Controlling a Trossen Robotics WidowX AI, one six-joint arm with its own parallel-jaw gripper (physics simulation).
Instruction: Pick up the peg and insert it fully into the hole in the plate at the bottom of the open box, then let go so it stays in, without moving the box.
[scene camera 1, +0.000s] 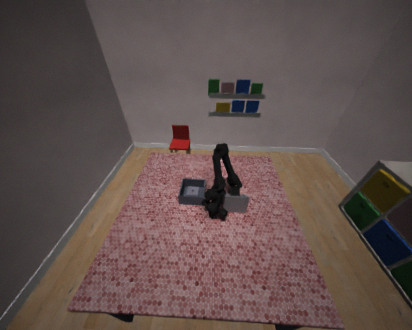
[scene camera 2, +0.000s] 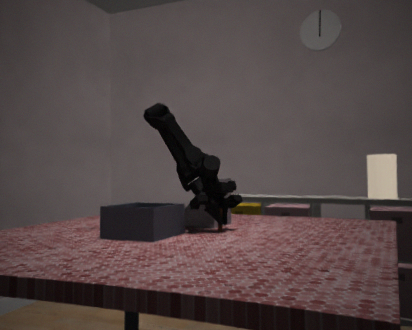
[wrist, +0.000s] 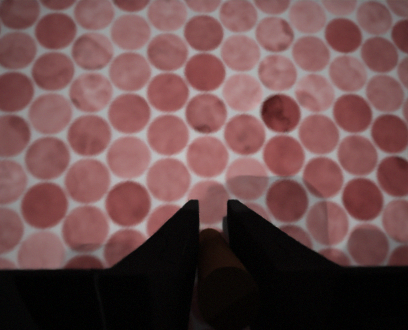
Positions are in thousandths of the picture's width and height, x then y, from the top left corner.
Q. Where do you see my gripper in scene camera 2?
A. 542, 683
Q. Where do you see a dark grey box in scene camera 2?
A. At 356, 674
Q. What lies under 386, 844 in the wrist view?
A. My gripper.
